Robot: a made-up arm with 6 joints. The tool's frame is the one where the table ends. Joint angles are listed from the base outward.
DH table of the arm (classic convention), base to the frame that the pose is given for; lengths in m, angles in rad. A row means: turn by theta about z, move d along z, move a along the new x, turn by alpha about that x. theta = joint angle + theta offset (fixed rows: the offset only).
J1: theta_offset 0, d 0.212, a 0, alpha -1.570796
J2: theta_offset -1.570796, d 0, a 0.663, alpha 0
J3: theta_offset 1.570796, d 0.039, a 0, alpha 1.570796
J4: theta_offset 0, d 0.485, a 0, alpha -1.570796
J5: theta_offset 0, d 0, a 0, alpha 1.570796
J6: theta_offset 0, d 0.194, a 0, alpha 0
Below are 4 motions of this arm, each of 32 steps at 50 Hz.
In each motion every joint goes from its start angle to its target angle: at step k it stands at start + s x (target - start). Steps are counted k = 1, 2, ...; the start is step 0. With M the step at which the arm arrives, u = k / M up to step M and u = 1 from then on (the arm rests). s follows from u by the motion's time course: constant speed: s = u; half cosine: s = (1 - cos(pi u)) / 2; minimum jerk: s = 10 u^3 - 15 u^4 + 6 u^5.
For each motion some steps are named. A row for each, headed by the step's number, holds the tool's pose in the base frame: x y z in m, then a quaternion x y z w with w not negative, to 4 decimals.
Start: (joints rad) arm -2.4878 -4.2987 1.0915 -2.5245 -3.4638 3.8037
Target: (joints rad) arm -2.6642 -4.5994 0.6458 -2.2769 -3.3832 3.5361
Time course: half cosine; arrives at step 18
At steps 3, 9, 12, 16, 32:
3: -0.5550 -0.4190 -0.3353 0.0954 -0.0669 -0.9391 0.3234
9: -0.6766 -0.4326 -0.2140 -0.0707 -0.1290 -0.9699 0.1940
12: -0.7389 -0.4278 -0.1329 -0.1613 -0.1726 -0.9647 0.1161
16: -0.7870 -0.4164 -0.0559 -0.2366 -0.2150 -0.9463 0.0487
32: -0.7930 -0.4144 -0.0450 -0.2465 -0.2211 -0.9428 0.0396

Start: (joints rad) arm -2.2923 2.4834 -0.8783 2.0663 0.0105 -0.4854
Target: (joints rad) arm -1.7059 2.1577 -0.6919 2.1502 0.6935 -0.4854
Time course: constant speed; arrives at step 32
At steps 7, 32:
7: -0.5706 -0.9642 -0.2697 0.6610 -0.1608 -0.1565 0.7161
32: -0.0169 -1.1842 -0.0212 0.5119 0.1539 0.1733 0.8272

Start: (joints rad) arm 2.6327 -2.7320 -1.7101 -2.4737 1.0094 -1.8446
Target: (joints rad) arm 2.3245 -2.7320 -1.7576 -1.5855 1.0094 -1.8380
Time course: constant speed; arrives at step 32
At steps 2, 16, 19, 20, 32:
2: -0.2550 0.2295 -0.4328 -0.0467 -0.5120 -0.7741 0.3693
16: -0.1889 0.2849 -0.4692 -0.2479 -0.5672 -0.7158 0.3233
19: -0.1750 0.2928 -0.4787 -0.2907 -0.5732 -0.6990 0.3135
20: -0.1705 0.2951 -0.4820 -0.3050 -0.5747 -0.6931 0.3102
32: -0.1210 0.3119 -0.5238 -0.4707 -0.5755 -0.6104 0.2733

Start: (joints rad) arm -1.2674 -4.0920 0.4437 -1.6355 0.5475 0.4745
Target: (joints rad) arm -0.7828 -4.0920 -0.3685 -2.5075 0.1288 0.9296
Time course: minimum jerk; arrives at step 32
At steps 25, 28, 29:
25: 0.8278 -0.8561 -0.3583 -0.2462 0.7299 -0.6047 0.2024
28: 0.8596 -0.8356 -0.3306 -0.2661 0.7120 -0.6126 0.2167
29: 0.8644 -0.8322 -0.3263 -0.2691 0.7092 -0.6138 0.2188

